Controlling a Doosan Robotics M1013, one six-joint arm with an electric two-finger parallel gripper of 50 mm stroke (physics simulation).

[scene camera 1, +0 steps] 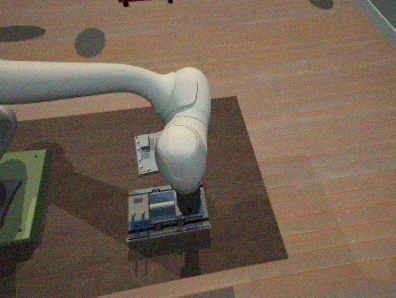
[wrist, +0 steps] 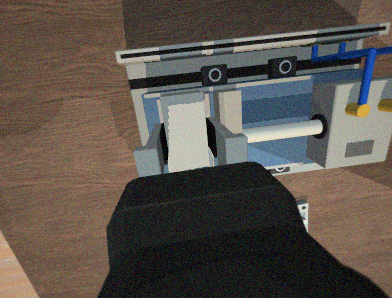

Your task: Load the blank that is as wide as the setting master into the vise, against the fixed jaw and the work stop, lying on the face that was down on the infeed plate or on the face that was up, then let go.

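Frame: origin at the arm's base, x ahead, y left, z up, level; centimetres.
Seen in the pictures: gripper, fingertip midpoint: (wrist: 186,133).
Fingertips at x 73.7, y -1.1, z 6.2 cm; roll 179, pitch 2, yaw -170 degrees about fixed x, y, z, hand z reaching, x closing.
Offsets run from my fingertips to a thing's middle. "*": to the spot under its first point.
The light grey blank @[dz -0.9, dx +0.0, dy -0.1 cm] (wrist: 187,135) is held between the fingers of my gripper (wrist: 186,133) (scene camera 1: 189,204), over the jaw gap of the vise @[dz -7.3, dx -8.9, dy +0.3 cm] (wrist: 345,130) (scene camera 1: 138,209). The moving jaw (wrist: 230,110) stands to the blank's right in the wrist view, with a narrow gap showing. The fixed jaw at the left is mostly hidden by the blank and a finger. Whether the blank rests on the vise bed or touches the fixed jaw cannot be told. The work stop is not clearly visible. In the scene view the gripper hides the blank. I cannot make out the setting master.
A white rod @[dz -4.5, dx -10.4, dy +0.6 cm] (wrist: 285,131) (scene camera 1: 162,204) runs to the moving jaw. Blue hoses @[* dz -1.3, dx -15.8, dy -5.1 cm] (wrist: 367,80) rise at the vise's cylinder end. A light plate @[dz -11.9, dx -12.3, dy +27.1 cm] (scene camera 1: 150,165) (wrist: 303,222) with a block lies behind the vise, partly under the arm. A green block-like stand (scene camera 1: 35,185) is at the left.
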